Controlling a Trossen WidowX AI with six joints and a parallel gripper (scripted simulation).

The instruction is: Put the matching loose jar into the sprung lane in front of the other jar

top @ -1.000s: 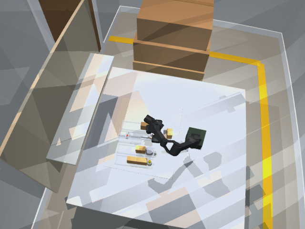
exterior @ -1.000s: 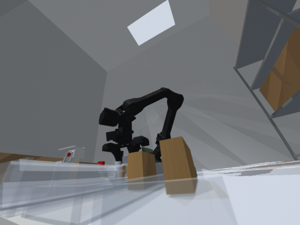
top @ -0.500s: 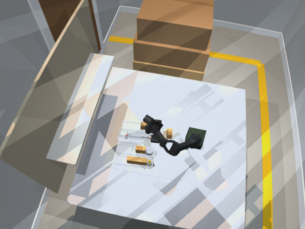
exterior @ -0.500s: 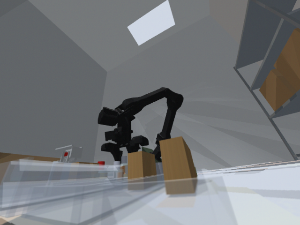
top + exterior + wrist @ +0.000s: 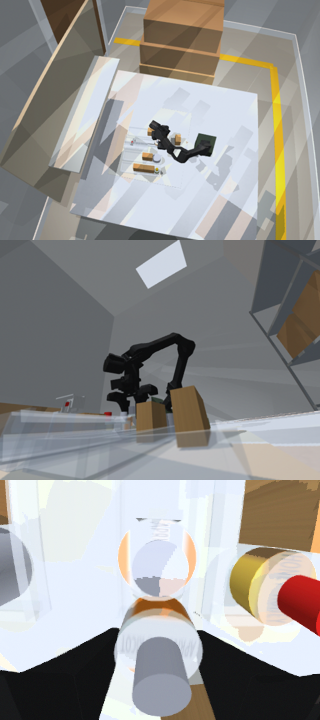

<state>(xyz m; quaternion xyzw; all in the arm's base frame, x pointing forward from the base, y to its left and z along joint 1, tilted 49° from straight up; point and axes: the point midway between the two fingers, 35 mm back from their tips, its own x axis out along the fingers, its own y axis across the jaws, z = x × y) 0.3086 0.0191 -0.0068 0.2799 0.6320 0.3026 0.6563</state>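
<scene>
My gripper tip is now 130 mm to the right of the grey jar, 20 mm short of it and 20 mm above it. From my gripper tip the other things lie so: red mark: 230 mm ahead, 50 mm to the left, 20 mm above; then sprung lane: 170 mm ahead, 40 mm to the left, 30 mm below.
</scene>
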